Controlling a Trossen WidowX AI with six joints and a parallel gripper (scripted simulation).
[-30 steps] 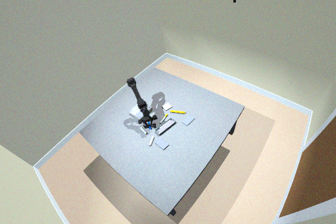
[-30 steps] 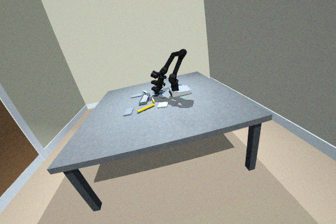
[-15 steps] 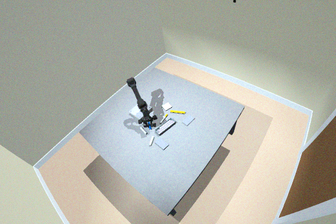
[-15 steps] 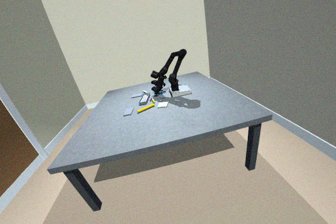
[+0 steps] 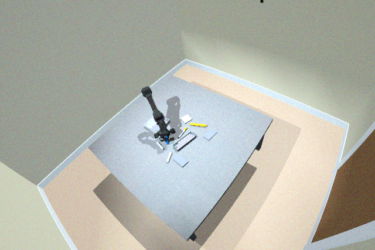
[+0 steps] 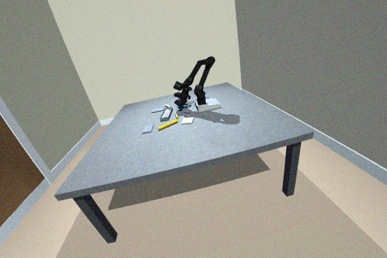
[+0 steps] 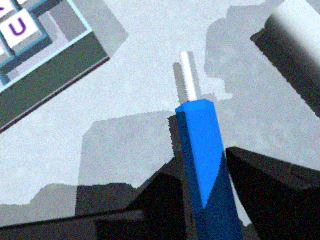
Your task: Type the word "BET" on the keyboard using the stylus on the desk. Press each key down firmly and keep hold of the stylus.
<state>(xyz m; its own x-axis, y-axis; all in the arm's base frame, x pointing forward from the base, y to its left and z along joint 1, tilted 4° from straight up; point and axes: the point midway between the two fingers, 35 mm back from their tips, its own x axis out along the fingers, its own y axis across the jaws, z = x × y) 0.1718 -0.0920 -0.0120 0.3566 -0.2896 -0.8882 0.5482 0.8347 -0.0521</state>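
Now: gripper tip 310 mm to the right of the yellow marker and 100 mm short of it. Round my gripper tip: grey stylus tip 40 mm ahead, 20 mm to the right; then stylus 10 mm to the right, 10 mm ahead; then white pad 300 mm to the left, 40 mm behind.
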